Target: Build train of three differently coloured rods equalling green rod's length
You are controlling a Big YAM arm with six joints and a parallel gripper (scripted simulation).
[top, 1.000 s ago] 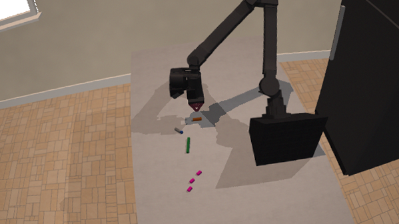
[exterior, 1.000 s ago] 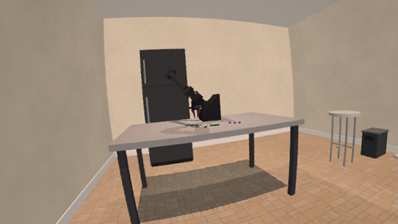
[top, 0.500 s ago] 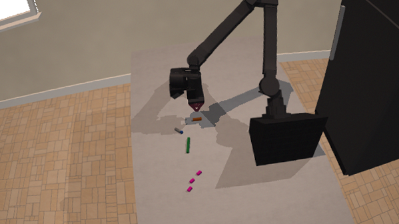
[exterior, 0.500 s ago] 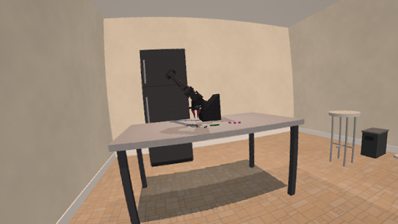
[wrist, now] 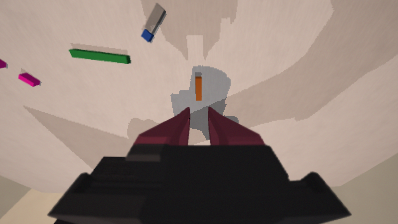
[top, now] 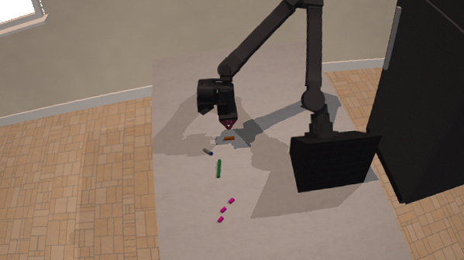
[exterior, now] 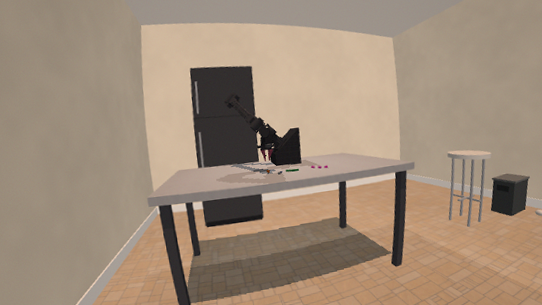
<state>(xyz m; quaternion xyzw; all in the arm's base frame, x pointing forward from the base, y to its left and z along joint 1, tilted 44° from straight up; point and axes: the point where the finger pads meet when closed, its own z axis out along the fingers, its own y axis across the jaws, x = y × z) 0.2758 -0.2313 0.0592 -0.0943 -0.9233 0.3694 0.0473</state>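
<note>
My gripper is now 7 cm above the orange rod. Round my hand: blue rod: 9 cm ahead, 7 cm below, 6 cm to the left; green rod: 13 cm to the left, 7 cm below, 7 cm ahead; grey rod: 10 cm ahead, 7 cm below, 4 cm to the left.
</note>
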